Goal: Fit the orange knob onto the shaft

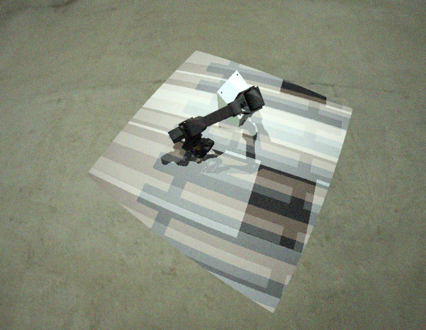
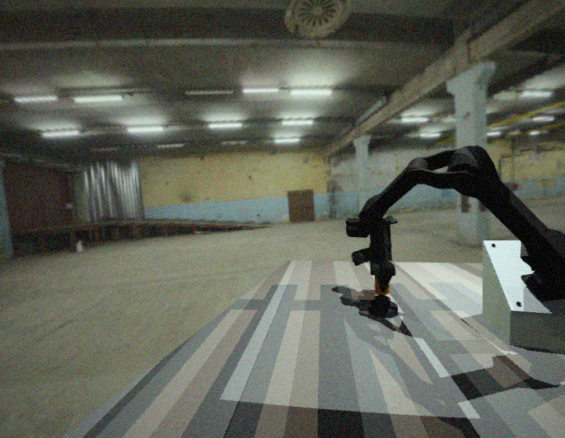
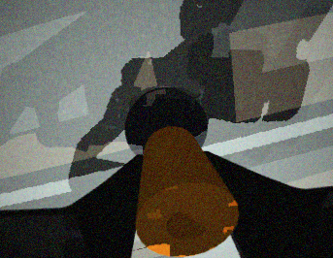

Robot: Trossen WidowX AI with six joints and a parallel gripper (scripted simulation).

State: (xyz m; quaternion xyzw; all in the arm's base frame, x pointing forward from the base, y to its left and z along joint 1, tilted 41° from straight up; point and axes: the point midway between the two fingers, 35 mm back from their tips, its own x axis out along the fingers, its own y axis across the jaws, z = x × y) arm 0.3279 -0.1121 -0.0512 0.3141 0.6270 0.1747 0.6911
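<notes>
My gripper tip is 20 mm below the orange knob. The rest, counted from my gripper tip: dark round pedestal: 40 mm below.
</notes>
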